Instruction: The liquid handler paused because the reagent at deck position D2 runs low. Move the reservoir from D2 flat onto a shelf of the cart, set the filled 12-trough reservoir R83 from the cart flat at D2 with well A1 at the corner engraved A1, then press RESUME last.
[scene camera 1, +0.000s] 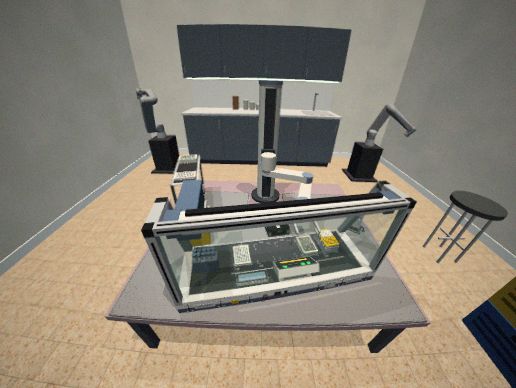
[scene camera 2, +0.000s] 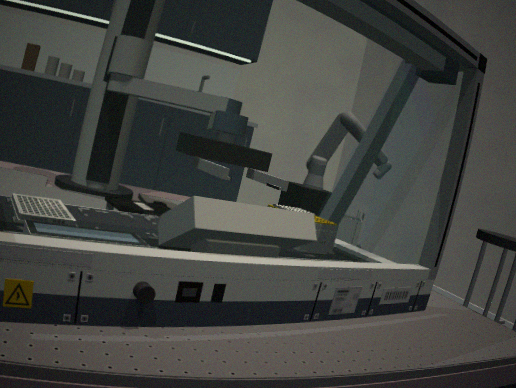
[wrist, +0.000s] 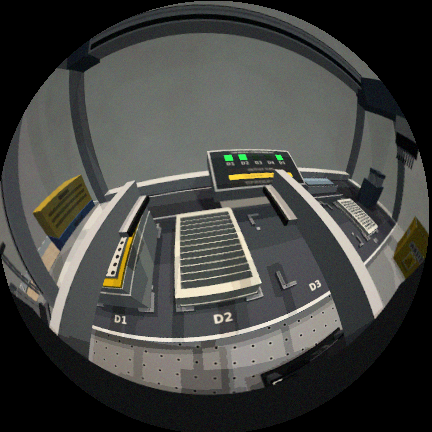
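Observation:
A cream reservoir with long parallel troughs lies flat at D2; it is hidden in scene camera 2. My gripper is open and empty above the deck. In the wrist view its pads stand wide on both sides of the reservoir's far part, apart from it, the left one overlapping the rack at D1. The panel shows green squares and a yellow bar; a RESUME label is not readable. The cart stands at the back left with light plates on top; R83 cannot be told apart.
A yellow tip rack stands at D1, beside D2. A white plate and blue racks stand farther along the deck. The enclosure's upper beam and side posts frame the deck.

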